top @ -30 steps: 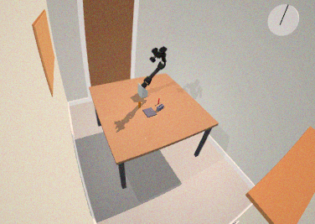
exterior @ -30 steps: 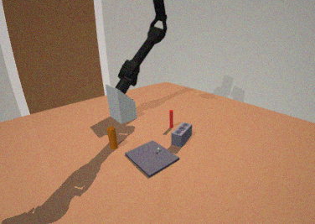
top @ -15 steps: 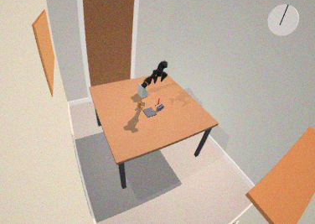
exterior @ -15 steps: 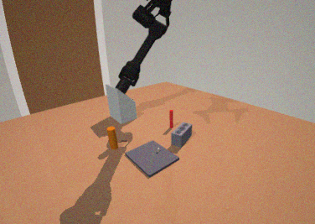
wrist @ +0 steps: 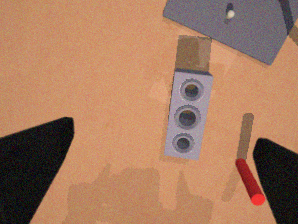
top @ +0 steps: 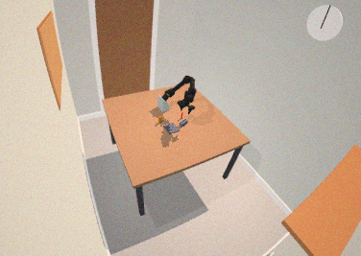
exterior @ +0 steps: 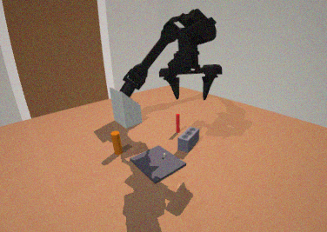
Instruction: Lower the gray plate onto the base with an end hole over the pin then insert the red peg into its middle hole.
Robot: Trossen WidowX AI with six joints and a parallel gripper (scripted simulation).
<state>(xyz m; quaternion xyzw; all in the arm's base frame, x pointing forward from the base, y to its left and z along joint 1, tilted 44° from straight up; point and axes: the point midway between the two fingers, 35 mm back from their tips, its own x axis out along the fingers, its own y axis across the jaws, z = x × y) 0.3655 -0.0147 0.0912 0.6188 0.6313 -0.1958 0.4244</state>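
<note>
Now: gripper tip 150 mm above the gray plate, 30 mm past it and 20 mm to the right of it. The rest, counted from my gripper tip: peg 200 mm to the right, 150 mm behind, 140 mm below; then base 180 mm below, 110 mm to the right, 20 mm behind.
</note>
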